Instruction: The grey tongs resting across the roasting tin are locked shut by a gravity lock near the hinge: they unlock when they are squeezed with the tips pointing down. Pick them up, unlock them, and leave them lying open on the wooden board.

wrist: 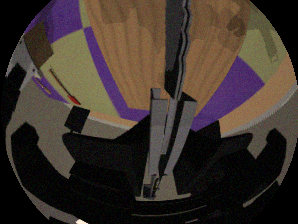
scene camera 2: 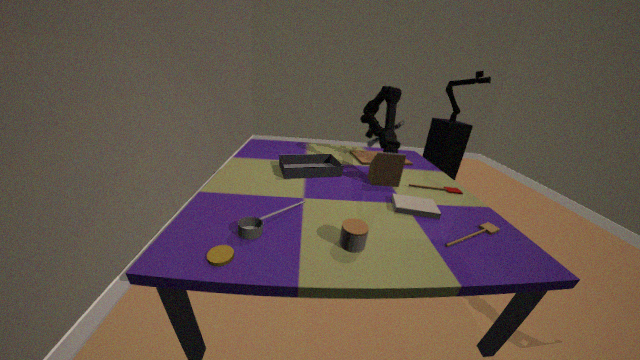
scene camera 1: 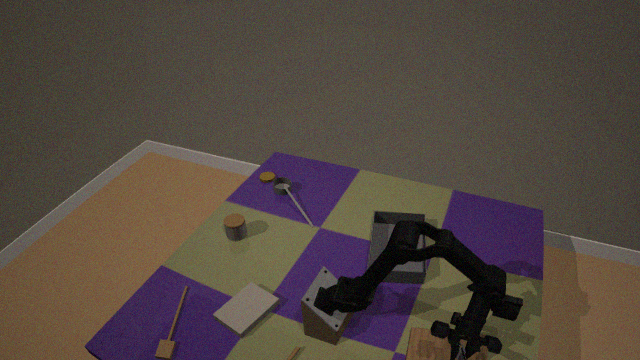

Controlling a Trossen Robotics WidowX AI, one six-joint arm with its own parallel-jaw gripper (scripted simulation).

The pictures show: the gripper, a lidded canister, a slab and a wooden board.
